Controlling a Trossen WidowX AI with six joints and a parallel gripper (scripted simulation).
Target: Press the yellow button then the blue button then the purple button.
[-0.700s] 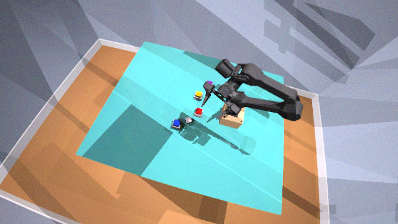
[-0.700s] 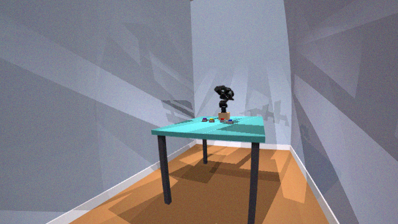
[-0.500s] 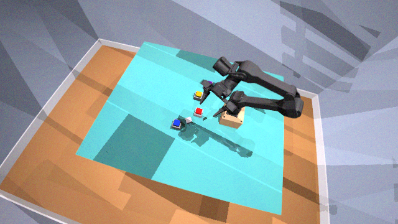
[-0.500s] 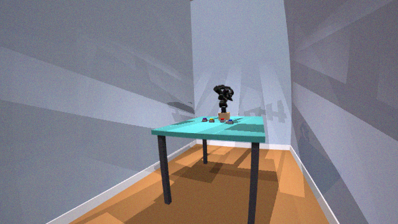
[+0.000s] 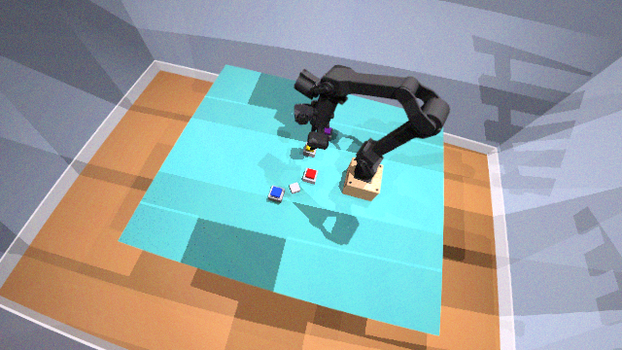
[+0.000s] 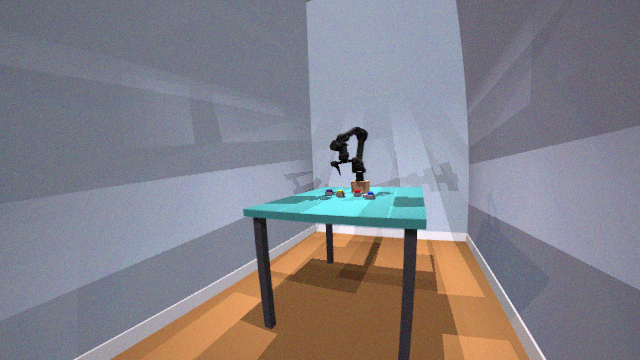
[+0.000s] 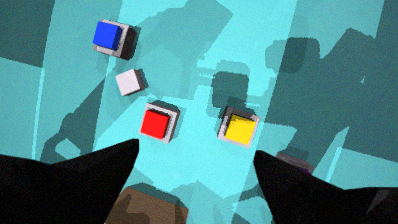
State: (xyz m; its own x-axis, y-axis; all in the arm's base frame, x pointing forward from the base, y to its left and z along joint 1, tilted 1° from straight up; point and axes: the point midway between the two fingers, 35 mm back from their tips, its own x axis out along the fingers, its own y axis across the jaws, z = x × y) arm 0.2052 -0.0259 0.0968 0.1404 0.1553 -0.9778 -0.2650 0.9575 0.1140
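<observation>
Now: the yellow button 120 mm below my gripper tip, 50 mm to the right of it and 10 mm ahead of it. The rest, counted from my gripper tip: red button (120 mm below, 70 mm to the left, 30 mm behind); small white block (140 mm below, 130 mm to the left, 10 mm ahead); purple button (150 mm to the right, 120 mm below, 30 mm behind).
</observation>
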